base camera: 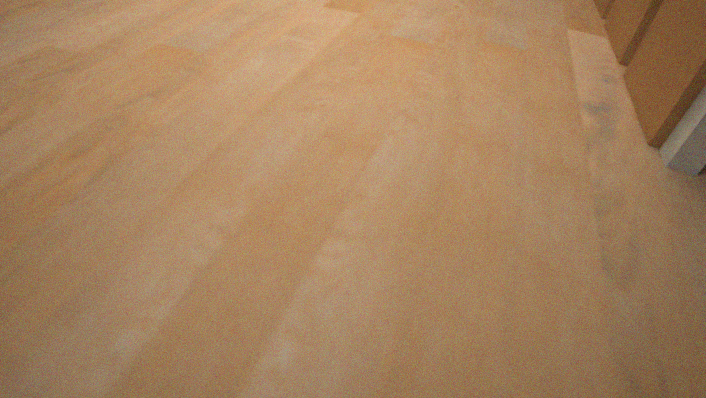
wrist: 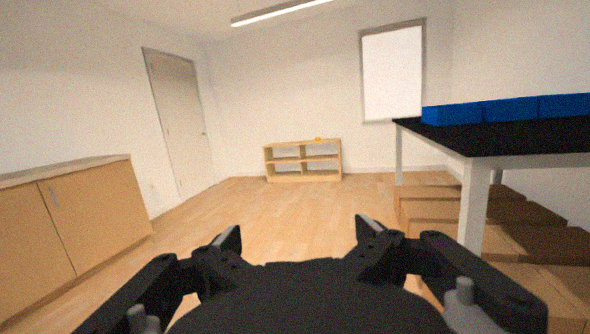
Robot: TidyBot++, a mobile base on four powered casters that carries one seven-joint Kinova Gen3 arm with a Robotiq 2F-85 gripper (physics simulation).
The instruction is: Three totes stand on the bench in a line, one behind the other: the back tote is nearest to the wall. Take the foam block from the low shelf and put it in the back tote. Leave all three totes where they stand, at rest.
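Places are measured from the arm's base along level axes (x left, y ahead, z down), in metres.
Pixels of known places: gripper, fingertip midpoint: (wrist: 298, 232).
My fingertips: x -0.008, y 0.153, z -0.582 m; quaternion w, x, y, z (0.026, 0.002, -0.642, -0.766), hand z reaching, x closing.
Ahead of a thing's pixels: the offset from my fingertips to its top centre. "spot": to the spot under its first point. Level surfaces: height alone.
My gripper (wrist: 298, 232) is open and empty, low in the wrist view. Far ahead of it, a low light-wood shelf @[dz +0.634 m] (wrist: 302, 160) stands against the far wall. A small orange thing (wrist: 318, 139), too small to make out clearly, lies on its top board. At the right of the wrist view is the bench @[dz +0.065 m] (wrist: 520, 142), with a black top and white legs. Three blue totes stand on it in a touching line: one at the left end @[spot: dz +0.010, dx -0.887, dy +0.930 m] (wrist: 452, 114), one in the middle (wrist: 511, 109) and one at the right (wrist: 565, 105), cut by the view's edge.
Brown boxes (wrist: 434, 209) stand under the bench. Brown box sides (base camera: 665, 65) and a pale leg @[spot: dz +0.941, dx -0.552, dy +0.421 m] (base camera: 687, 150) show at the base camera's upper right. A wooden cabinet (wrist: 100, 215) stands at the left, with a door (wrist: 180, 120) beyond it. A window (wrist: 392, 72) is in the far wall.
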